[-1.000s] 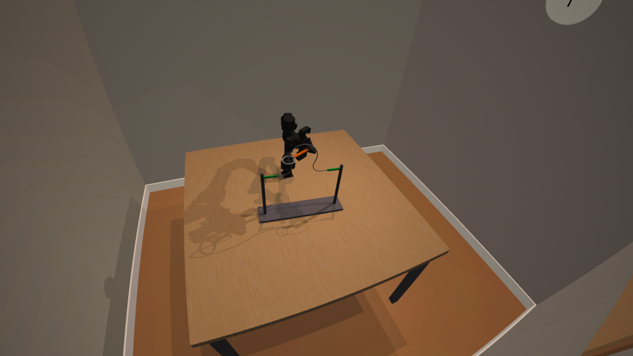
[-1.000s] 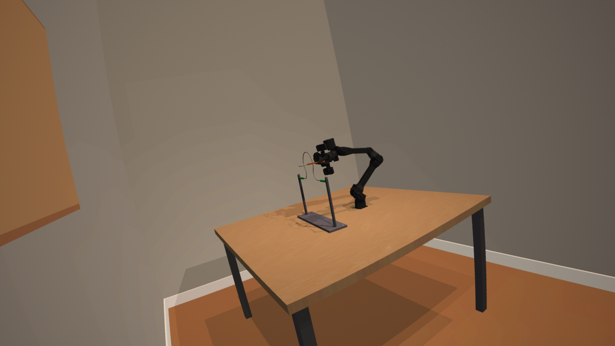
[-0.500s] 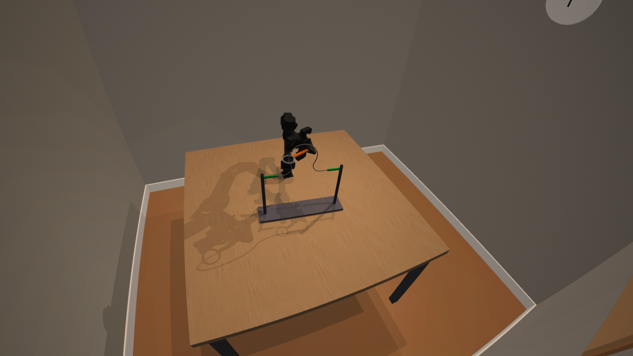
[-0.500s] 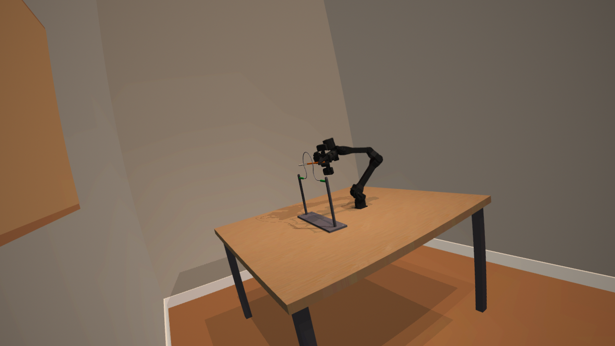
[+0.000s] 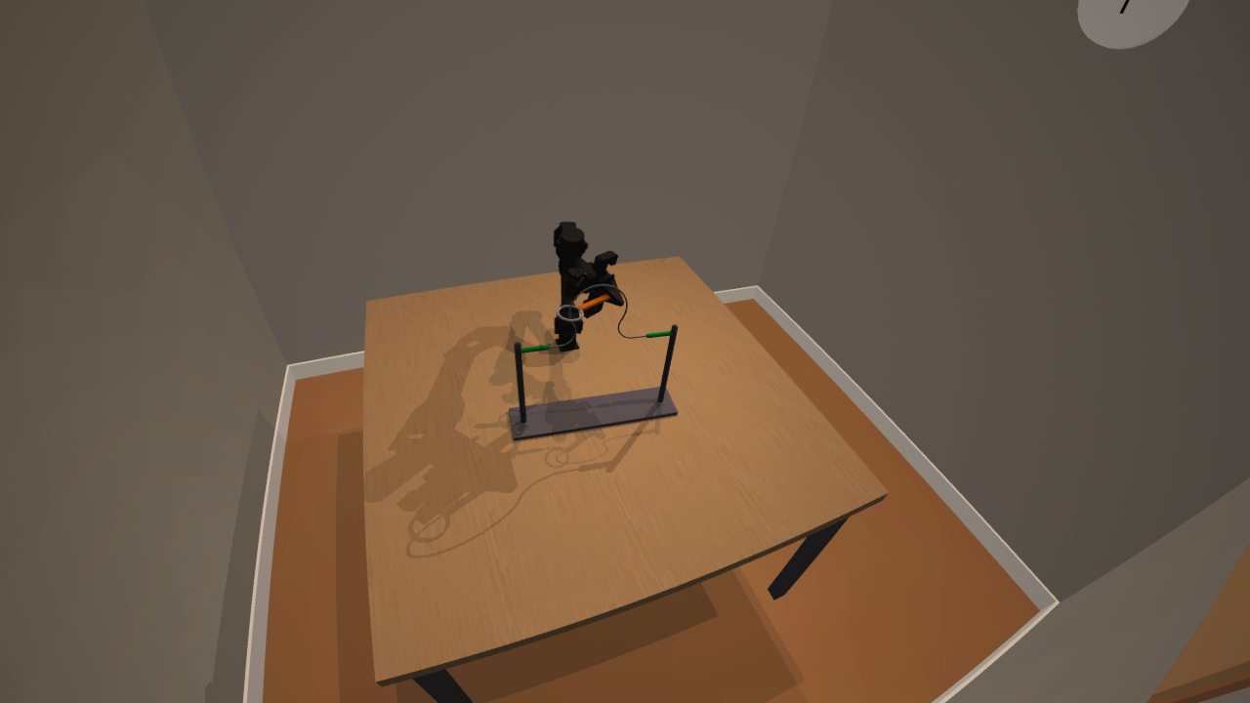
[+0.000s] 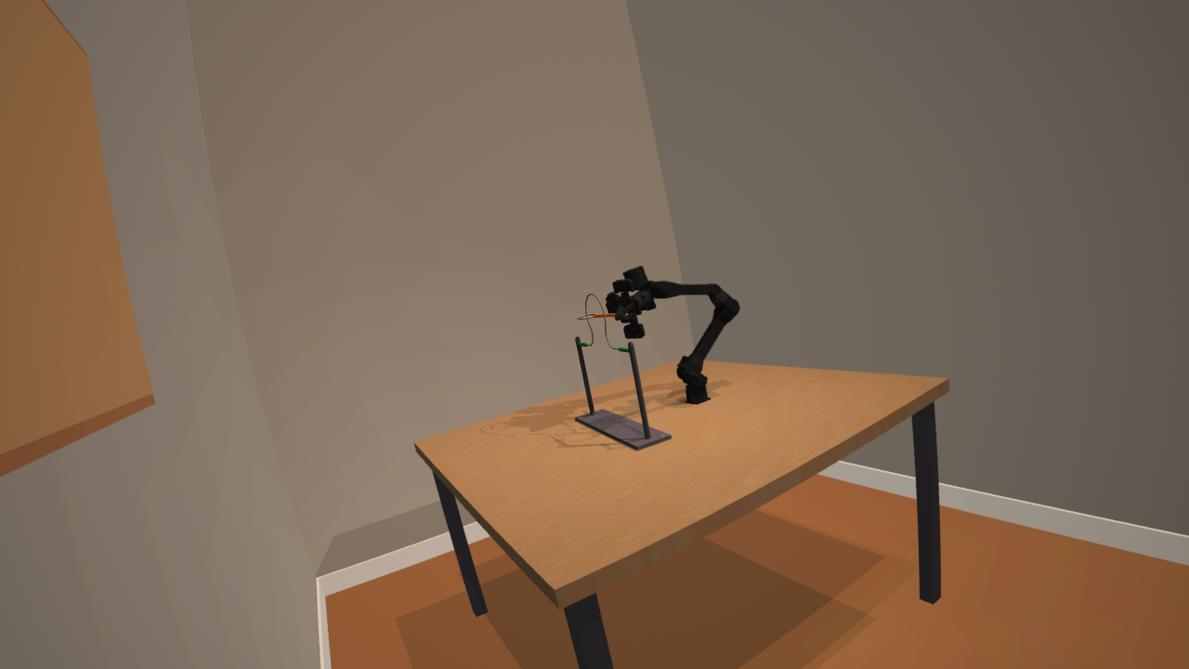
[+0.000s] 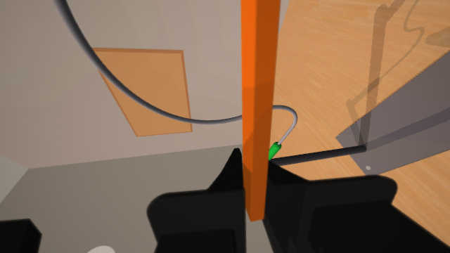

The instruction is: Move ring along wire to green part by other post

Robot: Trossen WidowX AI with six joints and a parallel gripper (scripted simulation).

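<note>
My gripper tip is 10 cm to the left of the ring with orange handle and 1 cm below it.
</note>
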